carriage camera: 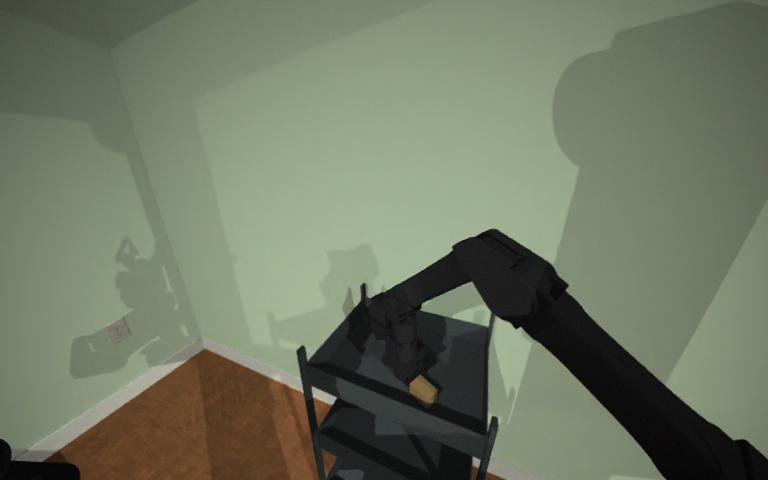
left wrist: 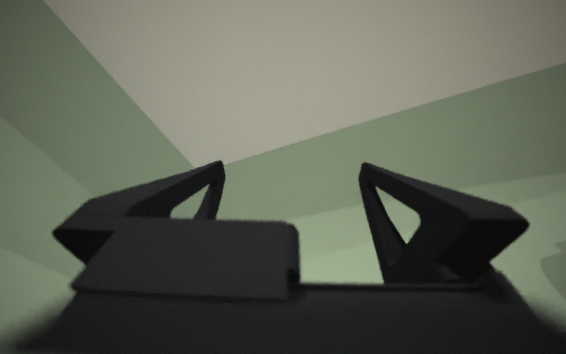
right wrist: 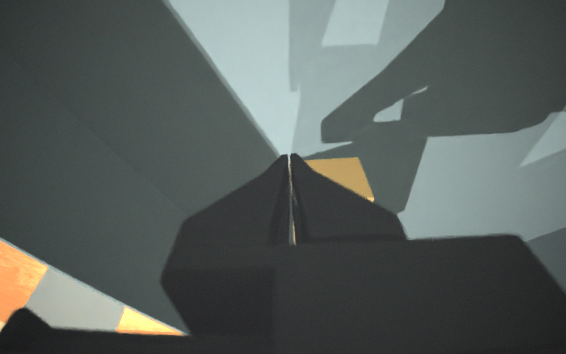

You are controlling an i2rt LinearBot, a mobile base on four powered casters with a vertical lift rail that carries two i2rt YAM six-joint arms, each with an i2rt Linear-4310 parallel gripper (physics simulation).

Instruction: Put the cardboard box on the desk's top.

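Places are measured from the left arm's base along level axes (x ahead, y left, z up), in metres.
Pixels of known places: left gripper, fingertip midpoint: [left wrist: 291, 169]; right gripper, fingertip midpoint: [carriage camera: 406, 384] [right wrist: 289, 165].
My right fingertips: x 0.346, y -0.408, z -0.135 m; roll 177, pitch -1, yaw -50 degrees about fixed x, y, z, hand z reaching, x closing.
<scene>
Behind a point stands the place of what it marks.
The cardboard box [carriage camera: 423, 390] {y -0.447, x 0.318, z -0.121 m} [right wrist: 345, 172] {y -0.437, x 0.356, z -0.141 m} is small and tan. In the carriage view it is at the near edge of the dark cart's top tray, by the right gripper's end. In the right wrist view it shows partly behind the right finger, which hides the rest. My right gripper [right wrist: 289, 165] {y -0.408, x 0.346, z -0.135 m} is shut, its fingertips together with nothing between them; it points down over the tray. My left gripper [left wrist: 291, 169] {y 0.005, x 0.033, z 0.441 m} is open and empty, with wall and ceiling behind it. The desk does not show in these views.
The dark cart [carriage camera: 396, 396] {y -0.382, x 0.326, z -0.153 m} has raised tray rims and upright corner posts, with lower shelves under the top tray. It stands near the green wall [carriage camera: 362, 169] {y -0.284, x 0.693, z 0.369 m}. Brown floor [carriage camera: 169, 413] {y 0.741, x 0.711, z -0.815 m} shows left of it. My right arm reaches in from the lower right.
</scene>
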